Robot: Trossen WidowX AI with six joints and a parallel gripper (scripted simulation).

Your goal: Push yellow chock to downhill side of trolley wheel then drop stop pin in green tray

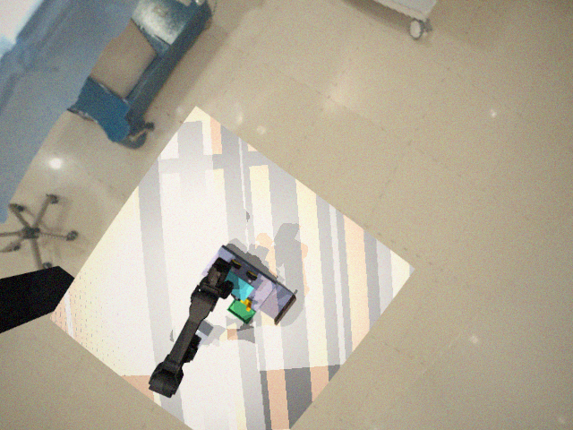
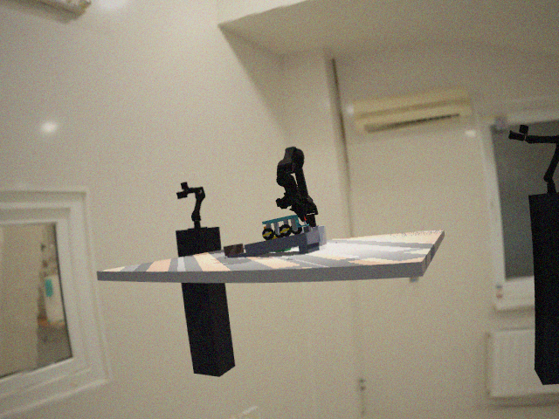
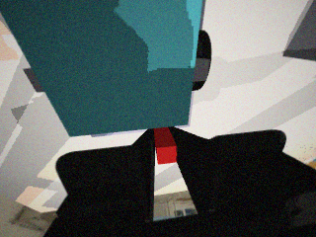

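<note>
My gripper tip is 200 mm to the left of the green tray, 140 mm above it and 120 mm past it. Round my gripper tip: grey ramp: 110 mm to the right, 90 mm below, 20 mm ahead; red-headed stop pin: right at my gripper tip; trolley: 100 mm to the right, 20 mm below, 20 mm ahead.
</note>
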